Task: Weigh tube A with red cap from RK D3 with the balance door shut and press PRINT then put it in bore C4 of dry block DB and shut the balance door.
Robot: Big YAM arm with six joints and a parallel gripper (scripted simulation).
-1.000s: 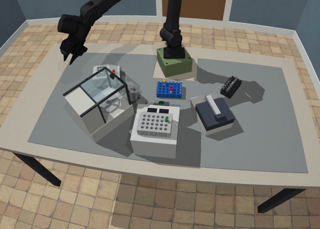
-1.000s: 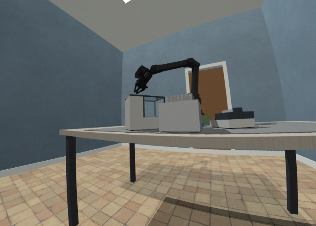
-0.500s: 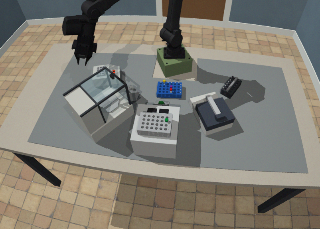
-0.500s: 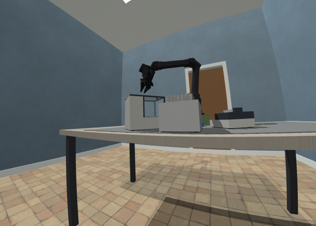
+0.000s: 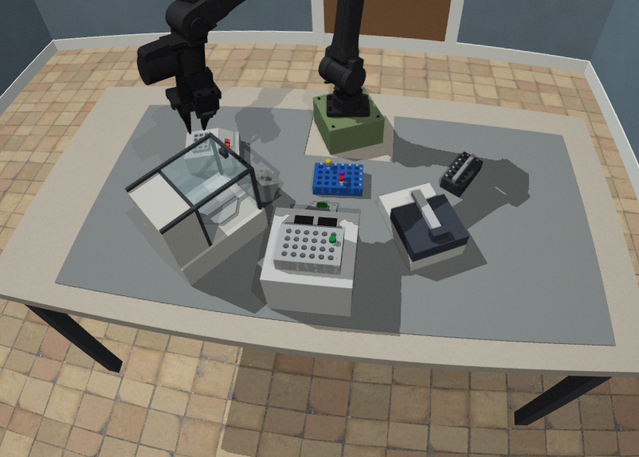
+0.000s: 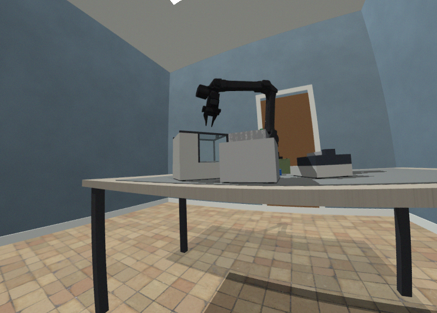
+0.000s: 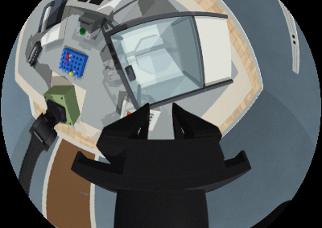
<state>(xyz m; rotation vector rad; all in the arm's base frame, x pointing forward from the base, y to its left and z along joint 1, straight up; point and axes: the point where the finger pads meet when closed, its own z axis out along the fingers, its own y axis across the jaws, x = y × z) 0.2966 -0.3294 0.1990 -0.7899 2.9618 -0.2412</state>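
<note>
Now: the balance door 80 mm below my hand, 30 mm to the left of it and 30 mm ahead of it. The rest, counted from my hand: blue tube rack RK (300 mm to the left, 270 mm below, 90 mm behind); then grey well block (240 mm to the left, 220 mm ahead, 130 mm below); then spectrophotometer SP (500 mm to the left, 220 mm below, 70 mm ahead).
</note>
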